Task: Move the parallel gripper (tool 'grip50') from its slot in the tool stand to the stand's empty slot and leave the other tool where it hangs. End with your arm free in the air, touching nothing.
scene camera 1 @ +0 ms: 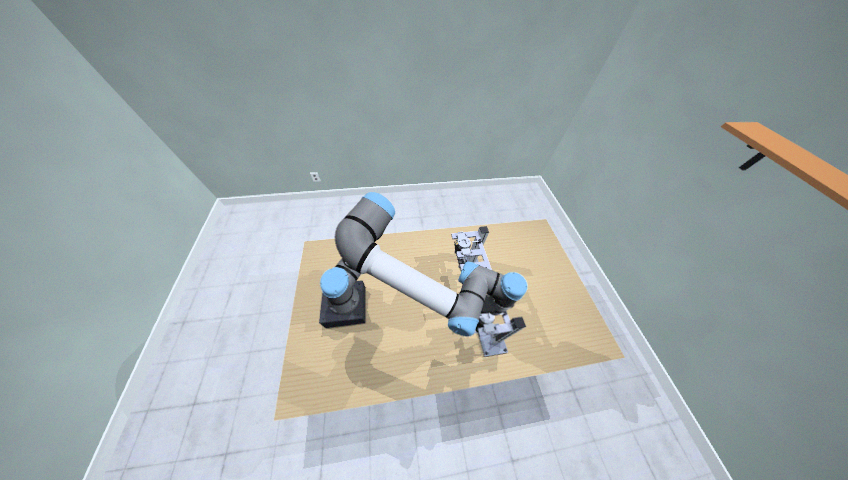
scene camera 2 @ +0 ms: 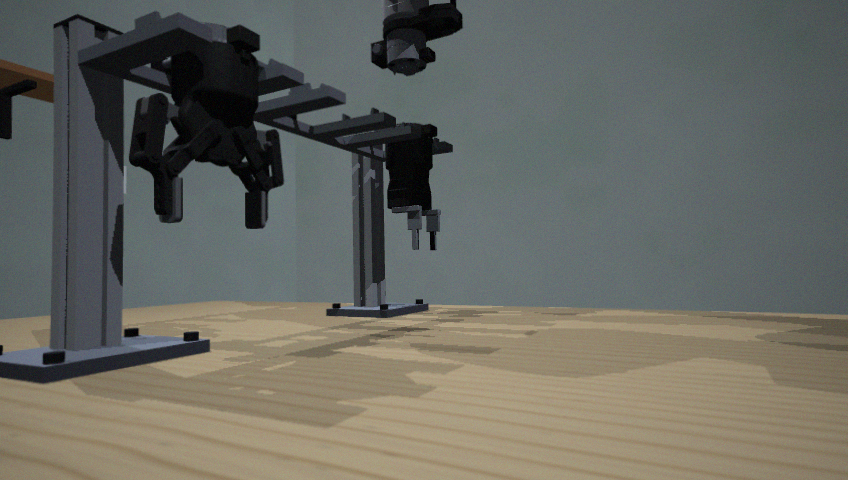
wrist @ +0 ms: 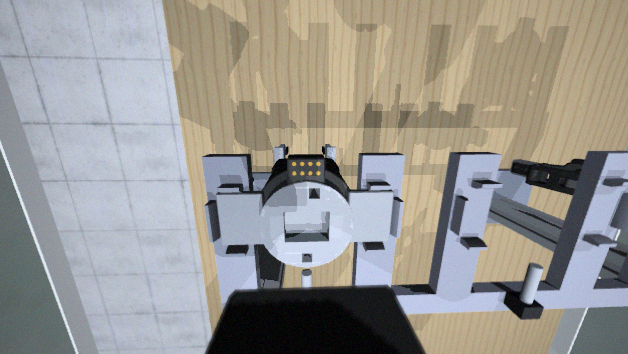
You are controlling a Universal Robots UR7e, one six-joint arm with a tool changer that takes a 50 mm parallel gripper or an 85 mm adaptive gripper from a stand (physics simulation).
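Seen in the pictures: end effector, tool point: (scene camera 2: 406, 66); arm's base, origin of the base link: (scene camera 1: 343, 299).
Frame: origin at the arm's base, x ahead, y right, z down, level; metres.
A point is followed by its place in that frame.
Observation:
The parallel gripper (scene camera 2: 424, 240) (wrist: 305, 150) hangs in the end slot of the tool stand (scene camera 1: 493, 344) @[x 0.666, y 0.390, z 0.084 m] (scene camera 2: 89, 208) @[x 0.731, y -0.100, z -0.044 m] (wrist: 420, 302) @[x 0.678, y 0.218, z -0.186 m]. Its two fingers stand apart with nothing between them. Its round coupling plate (wrist: 272, 225) @[x 0.578, y 0.326, z -0.204 m] lies uncovered, with side tabs resting on the two fork arms. The bare arm flange (scene camera 2: 406, 62) @[x 0.576, y 0.286, z -0.303 m] is above it, with a visible gap, and carries no tool. The middle slot's fork arm (scene camera 2: 354, 123) @[x 0.603, y 0.165, z -0.178 m] (wrist: 455, 270) @[x 0.650, y 0.189, z -0.186 m] bears no tool. The adaptive tool (scene camera 2: 220, 107) @[x 0.618, y -0.060, z -0.135 m] hangs in the opposite end slot; part of it (wrist: 557, 175) @[x 0.614, y 0.016, z -0.105 m] shows in the wrist view.
The robot's base (scene camera 1: 342, 315) @[x -0.013, y 0.079, z -0.001 m] stands at the left of the wooden table (scene camera 1: 404, 374) @[x 0.213, y 0.392, z 0.096 m]. The stand's other post (scene camera 2: 368, 231) @[x 0.680, y 0.347, z -0.046 m] rises beside the parallel gripper. An upright pin (wrist: 531, 284) @[x 0.662, y 0.136, z -0.198 m] stands at the middle slot. An orange wall shelf (scene camera 1: 791, 160) is at the right.

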